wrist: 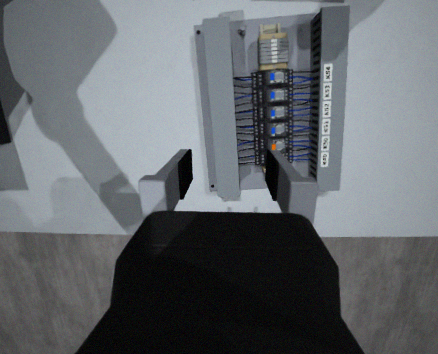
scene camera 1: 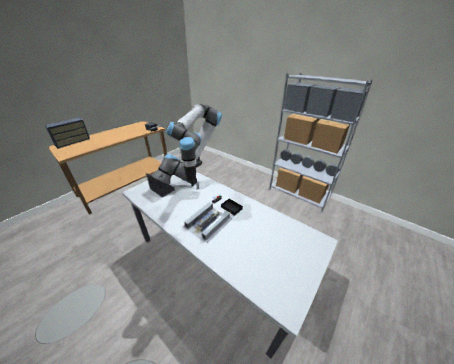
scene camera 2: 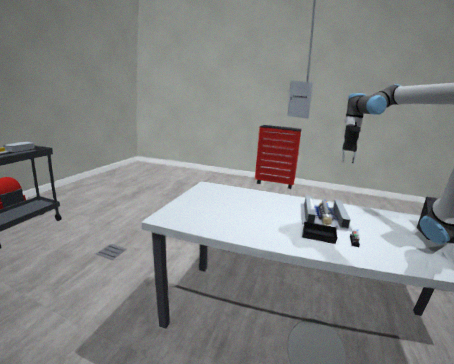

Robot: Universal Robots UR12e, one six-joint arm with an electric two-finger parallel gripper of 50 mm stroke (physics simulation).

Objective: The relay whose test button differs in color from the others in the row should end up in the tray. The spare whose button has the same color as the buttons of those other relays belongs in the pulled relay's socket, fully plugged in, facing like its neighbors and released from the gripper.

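Frame: origin at the arm's base, x right, y ahead, z up, level; metres.
Seen in the pictures: gripper, fingertip midpoint: point(wrist: 228, 165) point(scene camera 1: 195, 187) point(scene camera 2: 347, 162); arm's base, link origin: point(scene camera 1: 160, 180).
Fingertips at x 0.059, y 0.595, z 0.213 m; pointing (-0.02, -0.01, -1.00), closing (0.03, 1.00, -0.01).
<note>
Offsets run from my fingertips to a thing's top centre. Level surfaces: height alone.
My gripper point(scene camera 1: 195, 186) point(scene camera 2: 348, 159) point(wrist: 228, 165) is open and empty, high above the table. In the wrist view, a relay with an orange button @(dy +0.080, dx +0.036, dz -0.257 m) point(wrist: 278, 146) sits at the lower end of the row, near the right finger. Relays with blue buttons @(dy +0.076, dx -0.051, dz -0.257 m) point(wrist: 277, 95) sit above it in the same row. The right finger hides the bottom end of the row. The spares' holder @(dy -0.055, dx -0.287, dz -0.304 m) point(scene camera 1: 216, 199) point(scene camera 2: 355, 239) stands beside the black tray @(dy +0.120, dx -0.285, dz -0.292 m) point(scene camera 1: 227, 210) point(scene camera 2: 319, 236); red shows on the spares, whose other button colors are too small to tell in the scene views.
Grey wiring ducts @(dy -0.014, dx -0.021, dz -0.264 m) point(wrist: 220, 110) @(dy +0.169, dx -0.029, dz -0.264 m) point(wrist: 334, 105) flank the relay row on its panel, with blue and black wires between. Beige terminal blocks @(dy +0.073, dx -0.125, dz -0.280 m) point(wrist: 273, 50) stand at the row's upper end. The white table @(dz -0.327 m) point(scene camera 1: 270, 250) point(scene camera 2: 225, 215) carries these things. The robot's base stands at the table's end.
</note>
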